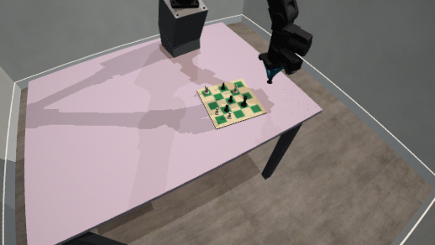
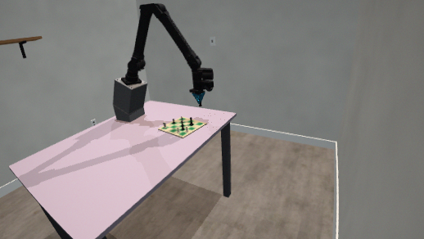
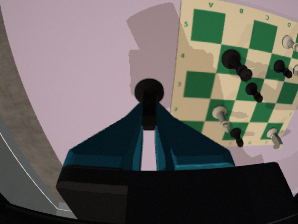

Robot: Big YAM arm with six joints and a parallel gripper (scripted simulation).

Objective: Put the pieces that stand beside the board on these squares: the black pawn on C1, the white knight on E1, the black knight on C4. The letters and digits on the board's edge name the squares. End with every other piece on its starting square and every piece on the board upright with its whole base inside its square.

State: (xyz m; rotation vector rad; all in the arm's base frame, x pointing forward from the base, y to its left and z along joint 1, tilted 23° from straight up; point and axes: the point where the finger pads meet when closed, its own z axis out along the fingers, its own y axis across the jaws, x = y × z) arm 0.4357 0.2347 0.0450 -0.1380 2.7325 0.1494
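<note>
Now: hand 14 cm to the left of the chessboard, 12 cm above it and 2 cm past it. From my hand the other things lie so: white knight (23 cm to the right, 10 cm below, 10 cm behind); then black knight (1 cm below).
</note>
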